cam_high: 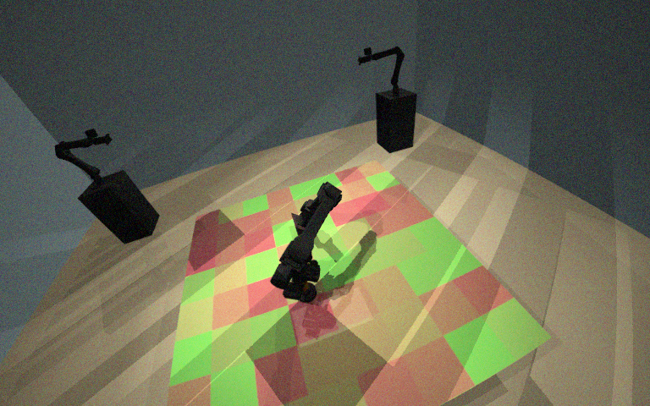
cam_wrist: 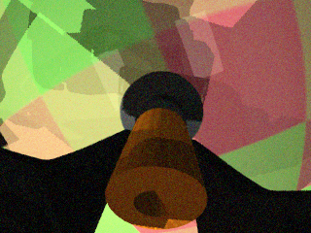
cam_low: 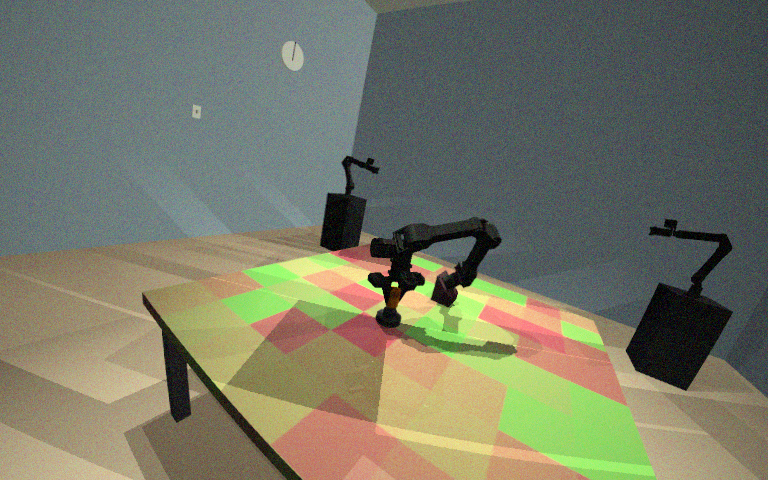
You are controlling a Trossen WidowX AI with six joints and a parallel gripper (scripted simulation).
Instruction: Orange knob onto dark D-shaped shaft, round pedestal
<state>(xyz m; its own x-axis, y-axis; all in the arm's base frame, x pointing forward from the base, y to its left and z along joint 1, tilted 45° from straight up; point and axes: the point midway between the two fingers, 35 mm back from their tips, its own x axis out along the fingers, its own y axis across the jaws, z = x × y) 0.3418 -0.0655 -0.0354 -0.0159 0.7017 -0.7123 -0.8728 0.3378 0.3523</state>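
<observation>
Right now the orange knob is 2 cm above my gripper tip. Round my gripper tip: round dark pedestal (4 cm below).
</observation>
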